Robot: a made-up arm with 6 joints. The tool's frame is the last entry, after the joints.
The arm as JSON. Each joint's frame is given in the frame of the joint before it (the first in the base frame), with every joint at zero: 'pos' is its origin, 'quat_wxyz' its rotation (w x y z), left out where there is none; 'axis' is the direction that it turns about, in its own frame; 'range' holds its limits. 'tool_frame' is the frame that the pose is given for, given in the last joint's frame.
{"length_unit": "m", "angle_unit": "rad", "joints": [
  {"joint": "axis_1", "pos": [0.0, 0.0, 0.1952], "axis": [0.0, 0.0, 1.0], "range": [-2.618, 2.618]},
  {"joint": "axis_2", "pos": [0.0, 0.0, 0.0], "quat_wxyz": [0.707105, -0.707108, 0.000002, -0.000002], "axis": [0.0, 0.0, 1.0], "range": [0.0, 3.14]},
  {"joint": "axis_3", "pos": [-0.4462, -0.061, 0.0], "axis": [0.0, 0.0, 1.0], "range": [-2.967, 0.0]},
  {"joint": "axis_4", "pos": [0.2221, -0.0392, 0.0], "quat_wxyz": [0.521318, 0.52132, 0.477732, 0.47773], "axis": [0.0, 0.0, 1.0], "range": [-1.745, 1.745]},
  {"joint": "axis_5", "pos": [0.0, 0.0, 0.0], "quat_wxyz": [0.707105, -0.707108, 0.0, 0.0], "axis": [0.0, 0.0, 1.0], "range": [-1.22, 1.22]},
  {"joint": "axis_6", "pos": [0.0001, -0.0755, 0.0], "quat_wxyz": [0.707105, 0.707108, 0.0, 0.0], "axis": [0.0, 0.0, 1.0], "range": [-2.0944, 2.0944]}
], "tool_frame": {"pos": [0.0, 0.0, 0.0]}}
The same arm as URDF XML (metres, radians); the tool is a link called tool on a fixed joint. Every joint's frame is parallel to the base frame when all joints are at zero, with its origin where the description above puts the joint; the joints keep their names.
<robot name="arm">
<joint name="axis_1" type="revolute"><parent link="base_link"/><child link="link1"/><origin xyz="0 0 0.1952" rpy="0 0 0"/><axis xyz="0 0 1"/><limit lower="-2.618" upper="2.618"/></joint>
<joint name="axis_2" type="revolute"><parent link="link1"/><child link="link2"/><origin xyz="0 0 0" rpy="0 0 0"/><axis xyz="0 1 0"/><limit lower="0" upper="3.14"/></joint>
<joint name="axis_3" type="revolute"><parent link="link2"/><child link="link3"/><origin xyz="-0.4462 0 0.061" rpy="0 0 0"/><axis xyz="0 1 0"/><limit lower="-2.967" upper="0"/></joint>
<joint name="axis_4" type="revolute"><parent link="link3"/><child link="link4"/><origin xyz="0.2221 0 0.0392" rpy="0 0 0"/><axis xyz="0.9962 0 0.0871"/><limit lower="-1.745" upper="1.745"/></joint>
<joint name="axis_5" type="revolute"><parent link="link4"/><child link="link5"/><origin xyz="0 0 0" rpy="0 0 0"/><axis xyz="0 1 0"/><limit lower="-1.22" upper="1.22"/></joint>
<joint name="axis_6" type="revolute"><parent link="link5"/><child link="link6"/><origin xyz="0.0752 0 0.0065" rpy="0 0 0"/><axis xyz="0.9962 0 0.0871"/><limit lower="-2.0944" upper="2.0944"/></joint>
<joint name="tool_joint" type="fixed"><parent link="link6"/><child link="tool"/><origin xyz="0 0 0" rpy="0 1.4836 -0.0001"/></joint>
<link name="base_link"/>
<link name="link1"/>
<link name="link2"/>
<link name="link3"/>
<link name="link4"/>
<link name="link5"/>
<link name="link6"/>
<link name="tool"/>
</robot>

